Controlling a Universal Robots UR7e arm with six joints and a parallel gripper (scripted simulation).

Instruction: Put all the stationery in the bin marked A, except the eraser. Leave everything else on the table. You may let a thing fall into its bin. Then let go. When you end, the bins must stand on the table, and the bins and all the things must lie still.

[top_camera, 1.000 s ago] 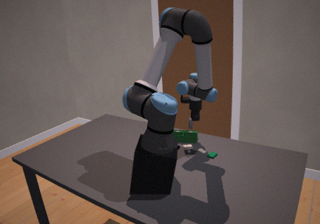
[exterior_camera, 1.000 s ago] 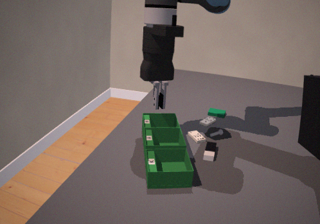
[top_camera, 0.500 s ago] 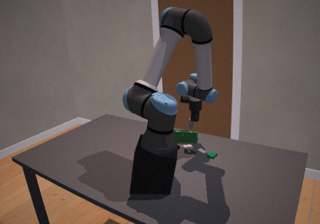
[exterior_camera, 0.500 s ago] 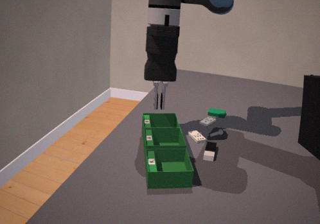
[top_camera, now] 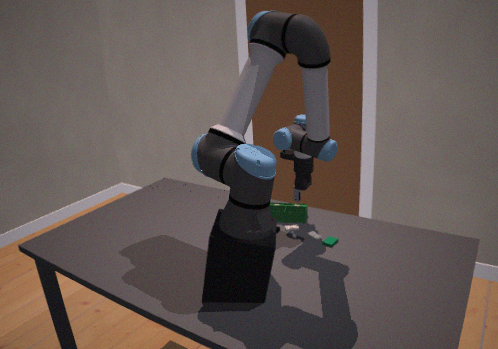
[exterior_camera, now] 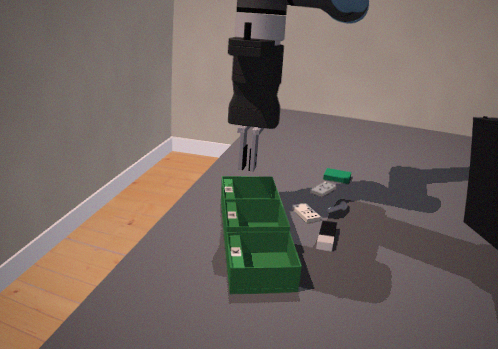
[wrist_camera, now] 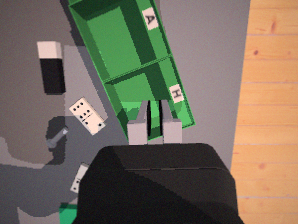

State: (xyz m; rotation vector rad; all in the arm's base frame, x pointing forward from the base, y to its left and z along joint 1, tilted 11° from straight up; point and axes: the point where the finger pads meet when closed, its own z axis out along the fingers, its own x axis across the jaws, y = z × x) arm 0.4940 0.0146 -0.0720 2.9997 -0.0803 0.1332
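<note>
My hand is 8 cm to the right of the joined green bins, 7 cm above it and 3 cm past it. Also, from my hand: bolt (15 cm behind, 9 cm below, 4 cm to the right); then black-and-white block (13 cm behind, 9 cm below, 6 cm to the left); then domino (13 cm behind, 12 cm to the right, 9 cm below).
</note>
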